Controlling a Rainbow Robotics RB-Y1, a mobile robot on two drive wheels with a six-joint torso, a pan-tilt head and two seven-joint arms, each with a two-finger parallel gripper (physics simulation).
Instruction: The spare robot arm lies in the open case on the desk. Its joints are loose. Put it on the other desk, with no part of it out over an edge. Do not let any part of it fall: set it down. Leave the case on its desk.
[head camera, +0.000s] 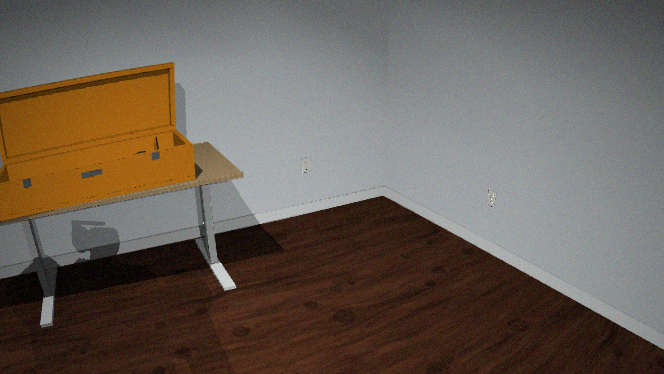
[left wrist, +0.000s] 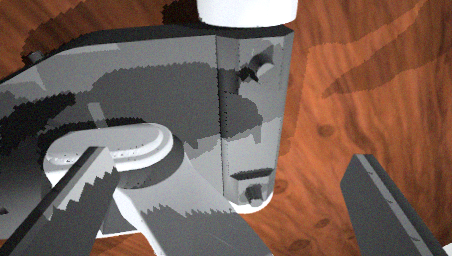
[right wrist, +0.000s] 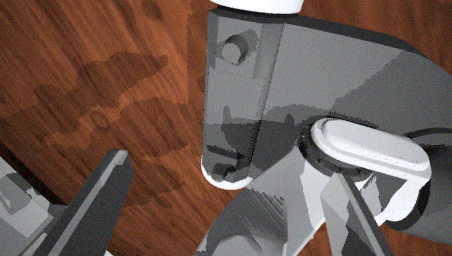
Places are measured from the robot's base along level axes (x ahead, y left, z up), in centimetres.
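Pixels of known places: left gripper, between the fingertips: (left wrist: 228, 166); right gripper, between the fingertips: (right wrist: 230, 174).
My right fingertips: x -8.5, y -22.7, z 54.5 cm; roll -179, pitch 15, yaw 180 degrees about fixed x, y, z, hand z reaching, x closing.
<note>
Behind a point stands the place of what it marks.
The orange case (head camera: 120, 177) {y 108.0, x 171.2, z 81.4 cm} stands with its lid (head camera: 90, 115) {y 144.8, x 202.9, z 108.9 cm} up on the desk (head camera: 217, 162) {y 67.3, x 223.6, z 72.1 cm}, at the left of the head view and cut off by its edge. The case's front wall hides most of the inside. A small dark shape shows inside near its right end; I cannot tell if it is part of the spare arm. The other desk does not show in the head view. My left gripper (left wrist: 228, 166) {y 26.0, x -11.8, z 54.2 cm} is open, with nothing between its fingers, above the floor and my own base. My right gripper (right wrist: 230, 174) {y -22.7, x -8.5, z 54.6 cm} is open and empty too. Both are away from the case.
The desk's metal legs (head camera: 209, 225) {y 77.5, x 227.4, z 29.8 cm} end in white feet (head camera: 223, 276) on the dark wood floor (head camera: 350, 270) {y -10.7, x 229.4, z 0.1 cm}. Walls meet in a corner behind, with outlets (head camera: 306, 165) {y 22.0, x 317.3, z 39.7 cm} (head camera: 491, 198) {y -108.7, x 254.6, z 39.8 cm} low on them. My grey base (left wrist: 165, 85) {y 13.7, x -18.0, z 16.9 cm} (right wrist: 320, 65) {y -16.3, x -16.4, z 16.9 cm} shows close to both grippers.
</note>
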